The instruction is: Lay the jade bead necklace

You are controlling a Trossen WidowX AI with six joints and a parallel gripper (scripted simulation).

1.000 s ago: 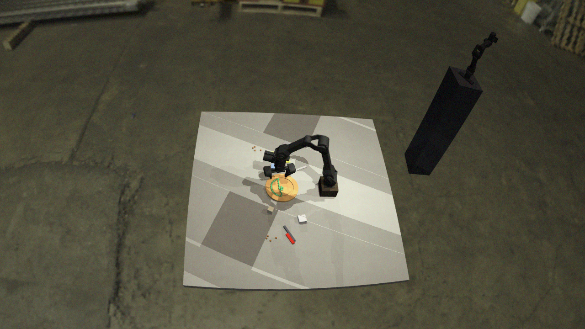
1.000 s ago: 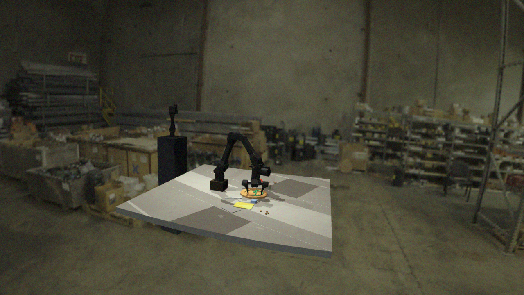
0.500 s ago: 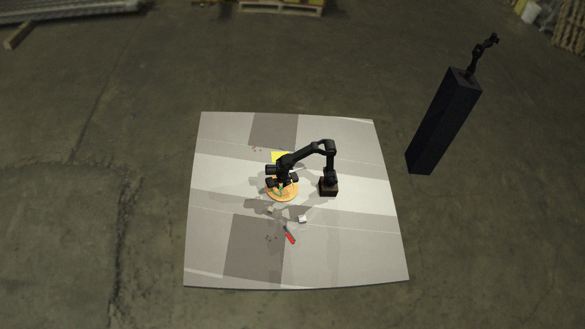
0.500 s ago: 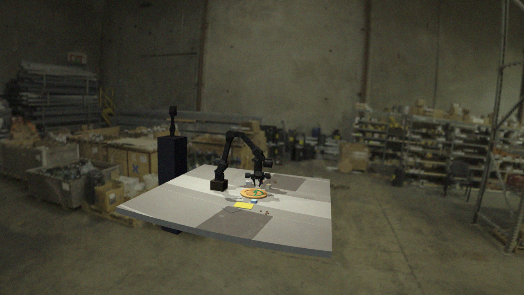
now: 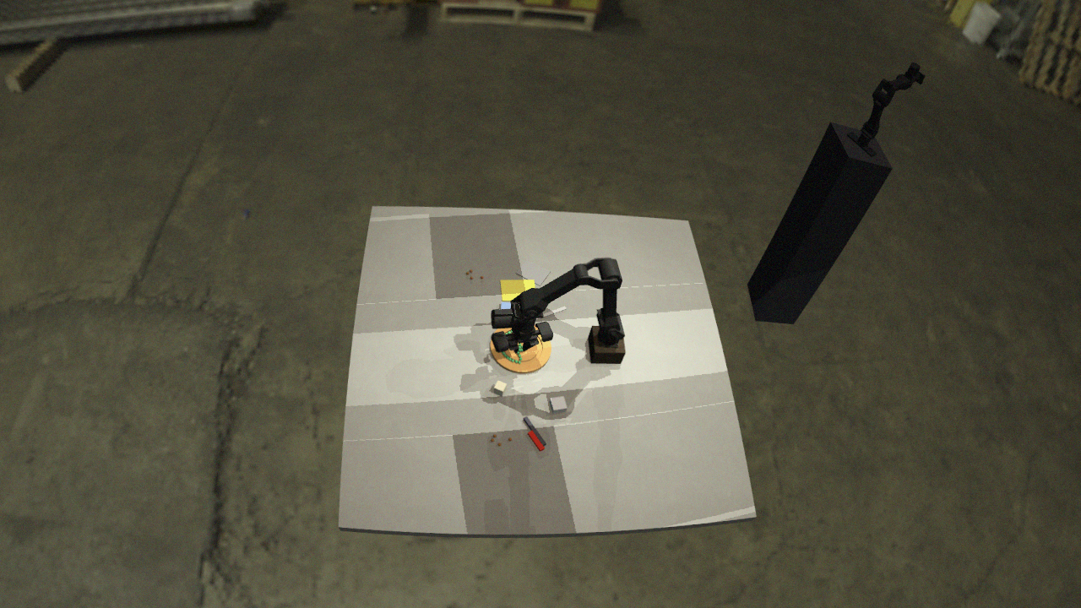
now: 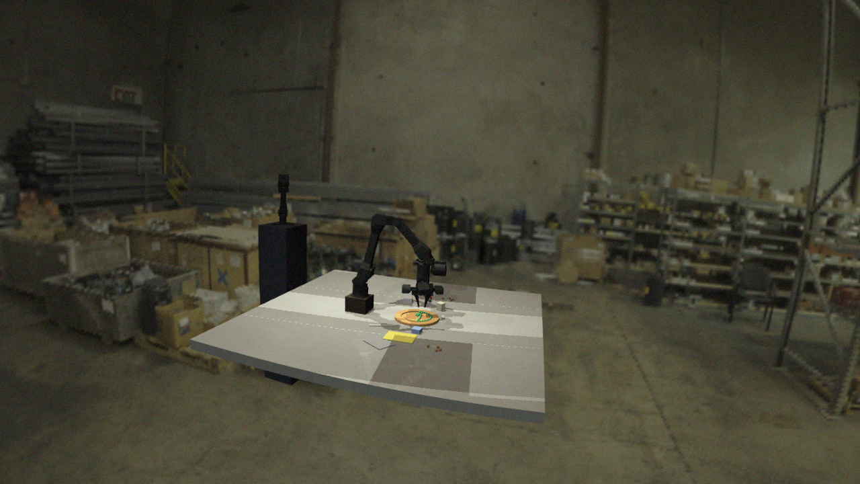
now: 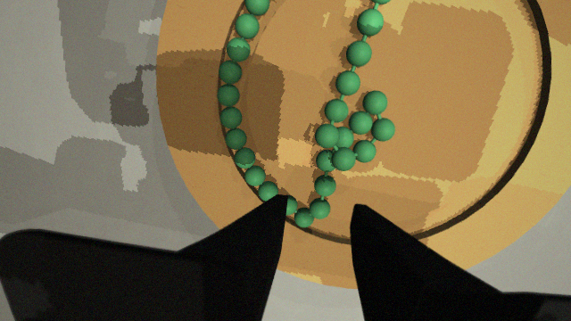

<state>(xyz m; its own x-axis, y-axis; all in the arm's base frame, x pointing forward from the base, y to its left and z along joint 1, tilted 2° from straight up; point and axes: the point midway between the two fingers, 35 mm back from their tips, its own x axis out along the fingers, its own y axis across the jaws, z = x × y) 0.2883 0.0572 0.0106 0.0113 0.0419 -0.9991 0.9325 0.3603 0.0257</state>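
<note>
The blue block lies 19 cm to the right of my gripper tip, 5 cm ahead of it and 3 cm below it. The rest, counted from my gripper tip: yellow pad (28 cm to the right, 4 cm below, 1 cm ahead); then white strip (19 cm to the right, 11 cm behind, 4 cm below); then cream cube (13 cm to the left, 5 cm ahead, 3 cm below).
</note>
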